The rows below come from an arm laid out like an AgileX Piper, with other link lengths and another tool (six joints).
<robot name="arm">
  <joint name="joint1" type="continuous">
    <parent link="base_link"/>
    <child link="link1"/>
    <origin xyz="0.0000 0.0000 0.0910" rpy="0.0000 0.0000 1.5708"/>
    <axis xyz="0 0 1"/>
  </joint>
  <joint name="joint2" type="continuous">
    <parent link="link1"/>
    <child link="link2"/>
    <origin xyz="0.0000 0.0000 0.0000" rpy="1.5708 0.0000 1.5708"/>
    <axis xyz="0 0 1"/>
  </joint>
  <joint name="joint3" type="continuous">
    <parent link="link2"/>
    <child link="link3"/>
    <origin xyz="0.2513 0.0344 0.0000" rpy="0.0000 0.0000 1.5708"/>
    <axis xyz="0 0 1"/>
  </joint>
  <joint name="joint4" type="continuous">
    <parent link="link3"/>
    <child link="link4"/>
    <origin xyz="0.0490 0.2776 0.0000" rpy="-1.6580 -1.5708 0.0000"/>
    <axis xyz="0 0 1"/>
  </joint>
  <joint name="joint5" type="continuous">
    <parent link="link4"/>
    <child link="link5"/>
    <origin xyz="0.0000 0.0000 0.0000" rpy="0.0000 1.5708 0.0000"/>
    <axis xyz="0 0 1"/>
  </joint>
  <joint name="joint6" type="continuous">
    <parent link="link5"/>
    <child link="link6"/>
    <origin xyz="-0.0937 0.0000 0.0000" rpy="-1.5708 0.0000 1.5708"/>
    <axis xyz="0 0 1"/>
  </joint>
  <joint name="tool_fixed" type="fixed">
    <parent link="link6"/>
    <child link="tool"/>
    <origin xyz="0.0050 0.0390 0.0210" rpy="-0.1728 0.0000 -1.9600"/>
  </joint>
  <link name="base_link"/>
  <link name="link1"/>
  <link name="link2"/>
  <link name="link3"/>
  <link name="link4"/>
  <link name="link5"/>
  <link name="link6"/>
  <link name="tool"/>
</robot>
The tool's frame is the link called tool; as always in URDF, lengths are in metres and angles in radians. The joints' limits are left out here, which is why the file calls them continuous.
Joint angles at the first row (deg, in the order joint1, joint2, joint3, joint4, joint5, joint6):
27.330 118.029 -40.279 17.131 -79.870 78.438
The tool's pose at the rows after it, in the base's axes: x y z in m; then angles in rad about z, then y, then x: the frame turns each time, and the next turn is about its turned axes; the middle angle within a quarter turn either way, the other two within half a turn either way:
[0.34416, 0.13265, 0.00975, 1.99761, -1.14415, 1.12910]
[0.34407, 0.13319, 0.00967, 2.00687, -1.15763, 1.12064]
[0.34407, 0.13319, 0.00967, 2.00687, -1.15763, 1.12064]
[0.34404, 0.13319, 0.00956, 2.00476, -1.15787, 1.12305]
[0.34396, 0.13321, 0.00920, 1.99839, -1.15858, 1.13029]
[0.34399, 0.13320, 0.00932, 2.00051, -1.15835, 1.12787]
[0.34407, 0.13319, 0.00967, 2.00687, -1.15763, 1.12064]
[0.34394, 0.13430, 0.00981, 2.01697, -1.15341, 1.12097]
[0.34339, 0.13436, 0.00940, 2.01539, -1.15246, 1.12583]
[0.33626, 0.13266, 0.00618, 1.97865, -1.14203, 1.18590]
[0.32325, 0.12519, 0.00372, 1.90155, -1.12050, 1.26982]
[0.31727, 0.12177, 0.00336, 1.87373, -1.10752, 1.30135]
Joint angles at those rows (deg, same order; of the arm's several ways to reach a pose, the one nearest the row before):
27.330 118.030 -40.279 17.131 -79.813 83.595
27.331 118.030 -40.279 17.132 -79.813 84.396
27.331 118.030 -40.279 17.132 -79.813 84.396
27.330 118.028 -40.278 17.131 -79.755 84.397
27.331 118.030 -40.279 17.131 -79.584 84.397
27.330 118.029 -40.279 17.131 -79.641 84.397
27.331 118.030 -40.279 17.132 -79.813 84.396
27.329 118.028 -40.278 16.500 -79.813 84.340
27.331 118.030 -40.164 16.330 -79.814 84.339
27.330 117.513 -38.503 15.241 -79.584 84.053
27.330 115.910 -35.179 15.240 -79.413 82.965
27.330 115.050 -33.632 15.184 -79.356 82.334

